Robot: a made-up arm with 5 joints. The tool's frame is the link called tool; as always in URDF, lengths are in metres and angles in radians.
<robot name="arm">
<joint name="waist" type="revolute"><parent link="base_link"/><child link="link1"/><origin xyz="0.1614 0.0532 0.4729" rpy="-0.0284 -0.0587 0.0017"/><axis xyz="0 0 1"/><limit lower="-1.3" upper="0.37"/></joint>
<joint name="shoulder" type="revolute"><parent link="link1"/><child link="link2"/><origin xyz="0.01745 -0.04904 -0.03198" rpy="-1.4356 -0.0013 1.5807"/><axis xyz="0 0 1"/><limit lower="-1.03" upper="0.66"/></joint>
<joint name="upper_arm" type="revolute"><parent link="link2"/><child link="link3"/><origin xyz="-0.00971 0.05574 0.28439" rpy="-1.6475 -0.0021 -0.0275"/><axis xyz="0 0 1"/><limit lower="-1.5" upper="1.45"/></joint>
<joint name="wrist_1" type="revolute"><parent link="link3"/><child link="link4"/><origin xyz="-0.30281 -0.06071 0.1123" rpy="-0.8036 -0.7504 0.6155"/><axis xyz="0 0 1"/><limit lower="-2.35" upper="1.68"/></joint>
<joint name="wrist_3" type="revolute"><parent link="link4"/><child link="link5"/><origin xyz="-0.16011 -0.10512 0.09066" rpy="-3.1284 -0.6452 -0.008"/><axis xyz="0 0 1"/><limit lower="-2.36" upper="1.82"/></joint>
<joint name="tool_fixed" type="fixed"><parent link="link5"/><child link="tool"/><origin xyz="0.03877 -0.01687 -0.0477" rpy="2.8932 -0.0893 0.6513"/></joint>
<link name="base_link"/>
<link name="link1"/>
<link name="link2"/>
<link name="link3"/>
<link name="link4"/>
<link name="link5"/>
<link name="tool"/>
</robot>
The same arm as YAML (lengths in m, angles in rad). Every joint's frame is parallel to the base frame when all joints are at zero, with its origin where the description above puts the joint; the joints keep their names.
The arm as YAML. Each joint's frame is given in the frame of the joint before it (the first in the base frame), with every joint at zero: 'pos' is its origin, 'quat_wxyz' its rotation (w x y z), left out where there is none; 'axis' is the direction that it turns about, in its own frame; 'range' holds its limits. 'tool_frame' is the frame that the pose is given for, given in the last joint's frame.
length_unit: m
angle_unit: rad
joints:
  - joint: waist
    pos: [0.1614, 0.0532, 0.4729]
    axis: [-0.058699, 0.028299, 0.997875]
    range: [-1.3, 0.37]
  - joint: shoulder
    pos: [0.0193, -0.0499, -0.0295]
    axis: [-0.997023, -0.0079, 0.076702]
    range: [-1.03, 0.66]
  - joint: upper_arm
    pos: [-0.2877, -0.0135, -0.0335]
    axis: [0.0, -0.0001, -1.0]
    range: [-1.5, 1.45]
  - joint: wrist_1
    pos: [-0.0577, -0.3034, -0.1123]
    axis: [0.322409, -0.798923, -0.507715]
    range: [-2.35, 1.68]
  - joint: wrist_3
    pos: [-0.1268, -0.1696, 0.0078]
    axis: [-0.0001, 1.0, -0.0001]
    range: [-2.36, 1.82]
tool_frame:
  pos: [0.0346, -0.0477, -0.0243]
  quat_wxyz: [0.507739, 0.436915, 0.603894, -0.431994]

